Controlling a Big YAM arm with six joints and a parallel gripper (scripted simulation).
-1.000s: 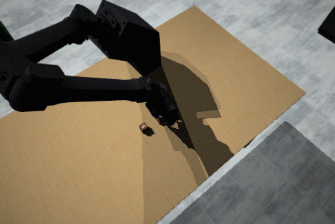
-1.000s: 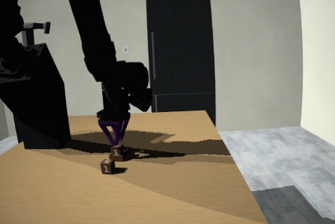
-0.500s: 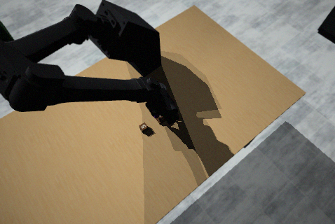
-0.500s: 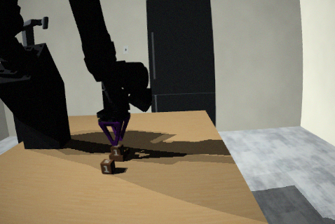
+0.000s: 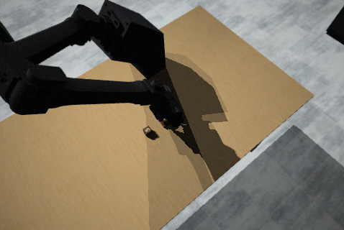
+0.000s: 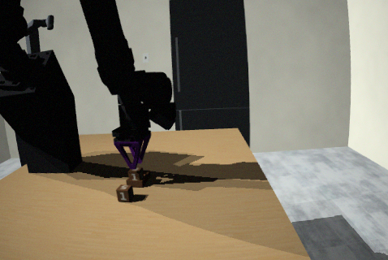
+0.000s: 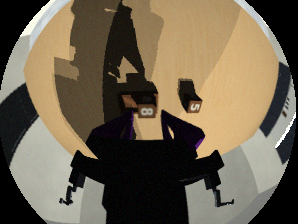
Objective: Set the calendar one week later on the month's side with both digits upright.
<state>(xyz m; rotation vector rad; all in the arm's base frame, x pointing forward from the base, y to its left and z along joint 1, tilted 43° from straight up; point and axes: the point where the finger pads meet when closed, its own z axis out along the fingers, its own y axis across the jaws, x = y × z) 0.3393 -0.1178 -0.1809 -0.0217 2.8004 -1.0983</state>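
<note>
My hand is 5 cm above the brown tray and 2 cm to the right of it.
</note>
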